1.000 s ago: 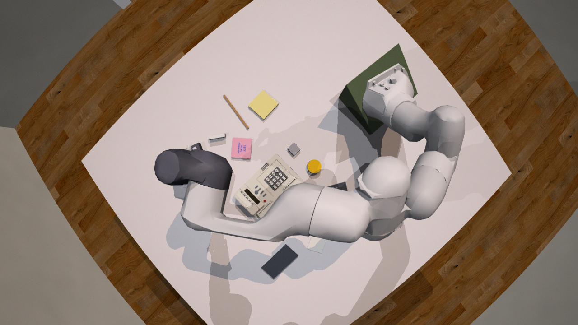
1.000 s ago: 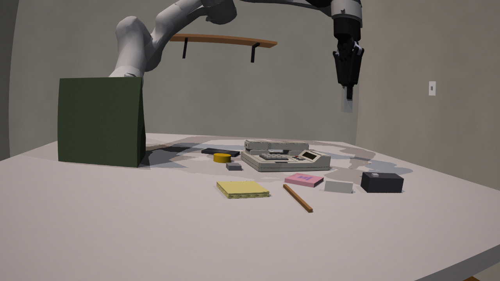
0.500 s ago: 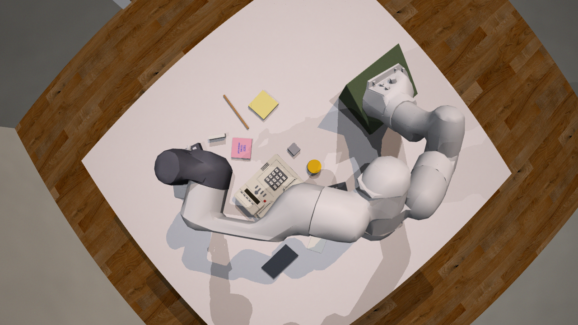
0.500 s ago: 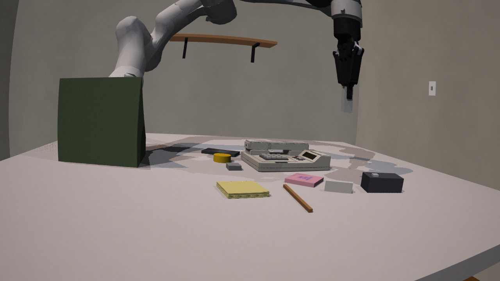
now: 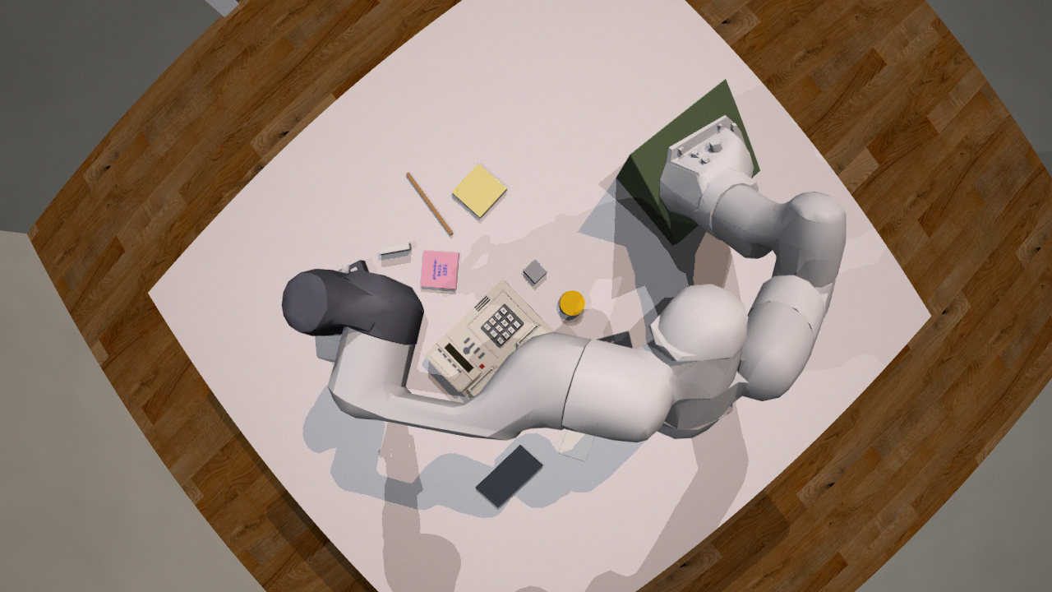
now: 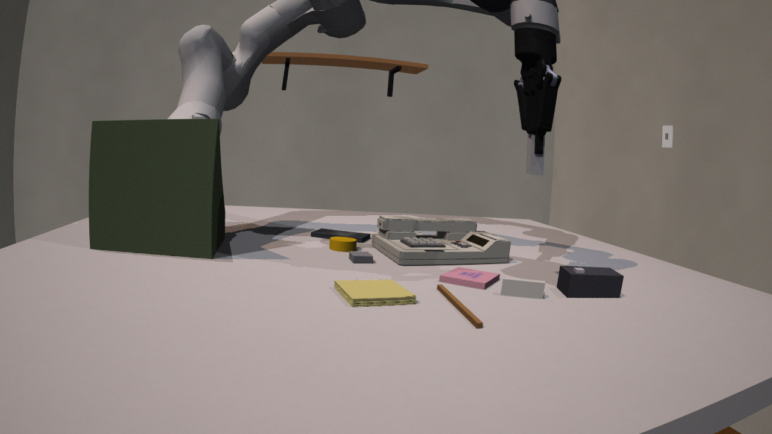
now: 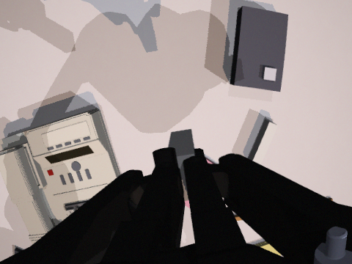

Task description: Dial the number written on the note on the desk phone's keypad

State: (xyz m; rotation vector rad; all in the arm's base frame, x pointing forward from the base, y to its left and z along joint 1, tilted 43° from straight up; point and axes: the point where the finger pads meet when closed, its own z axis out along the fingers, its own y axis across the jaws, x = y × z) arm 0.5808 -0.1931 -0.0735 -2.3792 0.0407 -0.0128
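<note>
Right now the handset is 90 mm behind my hand, 240 mm to the left of it and 160 mm below it. The rest, counted from my hand: pink note (100 mm behind, 200 mm below); black box (70 mm ahead, 110 mm to the right, 180 mm below); white block (60 mm behind, 90 mm to the right, 190 mm below).
</note>
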